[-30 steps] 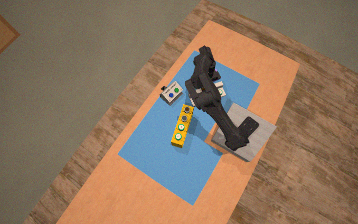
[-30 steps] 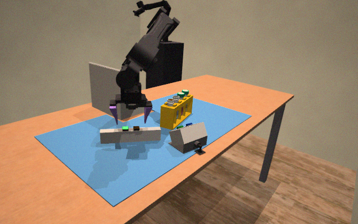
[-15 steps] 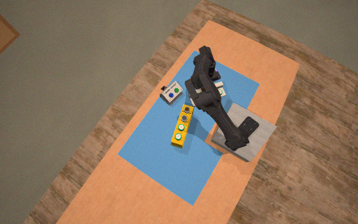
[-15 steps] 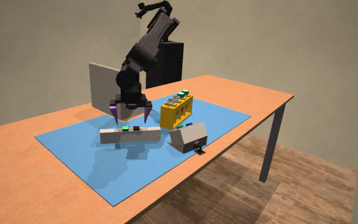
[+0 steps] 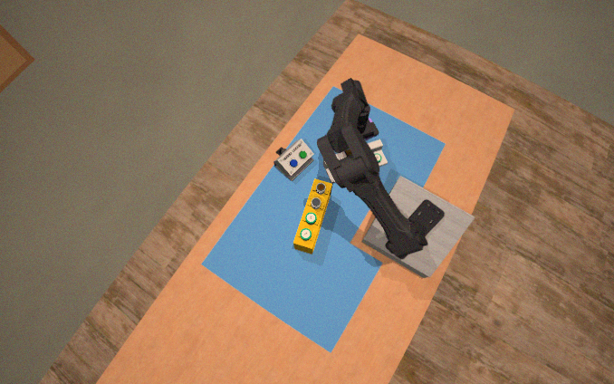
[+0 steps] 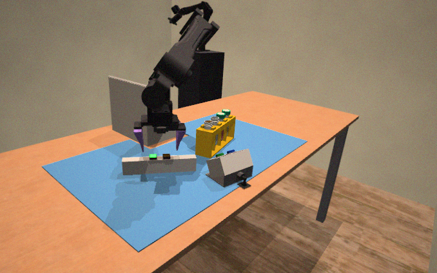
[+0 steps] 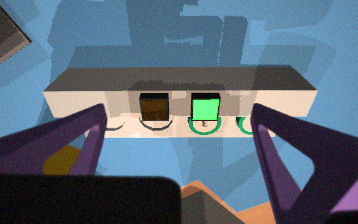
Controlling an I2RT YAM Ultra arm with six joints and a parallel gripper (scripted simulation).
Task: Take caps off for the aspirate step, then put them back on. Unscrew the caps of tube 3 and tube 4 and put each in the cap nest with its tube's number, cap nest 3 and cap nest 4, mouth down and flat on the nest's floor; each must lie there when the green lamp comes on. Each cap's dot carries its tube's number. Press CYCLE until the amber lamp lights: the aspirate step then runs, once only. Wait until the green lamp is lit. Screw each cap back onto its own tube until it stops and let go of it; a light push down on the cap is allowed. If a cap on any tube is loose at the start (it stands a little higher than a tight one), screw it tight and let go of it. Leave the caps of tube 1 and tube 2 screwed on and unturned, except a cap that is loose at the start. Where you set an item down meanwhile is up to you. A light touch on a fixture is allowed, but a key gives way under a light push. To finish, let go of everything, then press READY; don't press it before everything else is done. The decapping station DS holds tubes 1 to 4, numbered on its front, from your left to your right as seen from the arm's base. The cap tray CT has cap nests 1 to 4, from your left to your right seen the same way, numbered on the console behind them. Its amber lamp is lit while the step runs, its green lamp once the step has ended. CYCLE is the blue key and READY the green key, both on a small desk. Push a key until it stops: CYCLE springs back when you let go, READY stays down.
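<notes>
Right now my hand is 7 cm above the cap 3, 6 cm past it and 1 cm to the right of it. The rest, counted from my hand: green key: 13 cm to the left, 11 cm ahead, 2 cm below; then cap 4: 9 cm behind, 7 cm below, 4 cm to the right; then blue key: 18 cm to the left, 12 cm ahead, 2 cm below.
</notes>
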